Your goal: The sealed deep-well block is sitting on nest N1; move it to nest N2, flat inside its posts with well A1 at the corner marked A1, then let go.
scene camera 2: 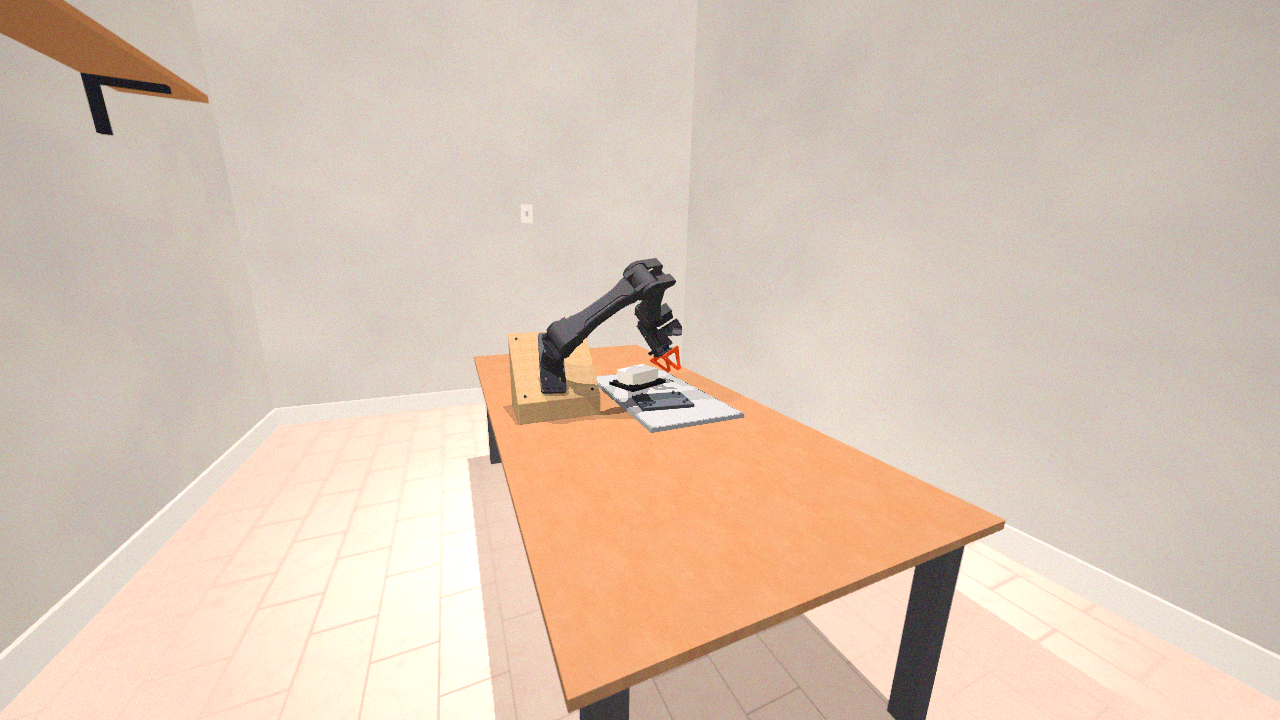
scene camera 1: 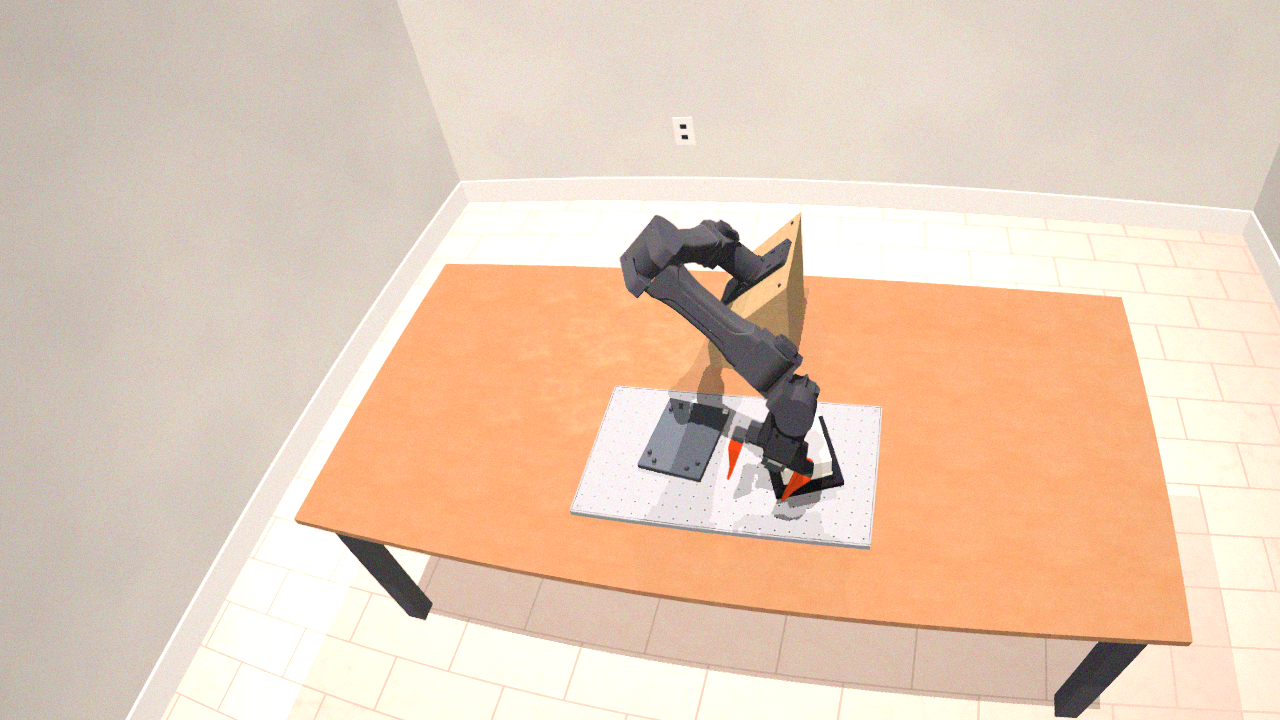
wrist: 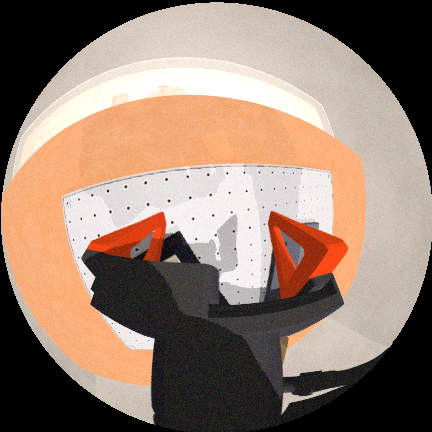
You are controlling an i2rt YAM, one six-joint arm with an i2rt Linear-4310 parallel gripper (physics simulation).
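Frame: origin at the arm's base, x ahead, y left, z up, level; millimetres.
Where they show: gripper, fingertip midpoint: (scene camera 2: pixel 674 370) (scene camera 1: pixel 755 489) (wrist: pixel 216 216); arm's base, link origin: (scene camera 2: pixel 551 362) (scene camera 1: pixel 756 274).
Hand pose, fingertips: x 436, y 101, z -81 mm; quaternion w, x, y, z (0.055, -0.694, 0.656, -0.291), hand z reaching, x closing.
Each offset is from my fingertips to the top centre of the thing. Level surfaces: height alone.
The white sealed deep-well block {dx -119, dy +49, dz +2 mm} (scene camera 1: pixel 821 461) (scene camera 2: pixel 637 375) sits in the black frame of nest N1 {dx -118, dy +48, dz -34 mm} (scene camera 1: pixel 819 488) (scene camera 2: pixel 617 385) (wrist: pixel 182 242); the arm partly covers it in scene camera 1. Nest N2 {dx -110, dy -166, dz -30 mm} (scene camera 1: pixel 680 443) (scene camera 2: pixel 666 402) (wrist: pixel 311 225) is a dark grey plate with small posts near its corners, with no block on it. My gripper (scene camera 1: pixel 758 488) (scene camera 2: pixel 672 368) (wrist: pixel 216 216) is open and empty, its orange fingers wide apart. It hangs above the board, near the block. Well A1 and the corner marks cannot be made out.
Both nests are on a white perforated board (scene camera 1: pixel 608 483) (scene camera 2: pixel 707 414) (wrist: pixel 150 192) on the orange-brown table {dz -64 mm} (scene camera 1: pixel 447 402) (scene camera 2: pixel 716 501) (wrist: pixel 190 125). The arm is mounted on a slanted wooden base (scene camera 1: pixel 787 304) (scene camera 2: pixel 554 410) behind the board. A wall shelf (scene camera 2: pixel 98 44) is at the upper left.
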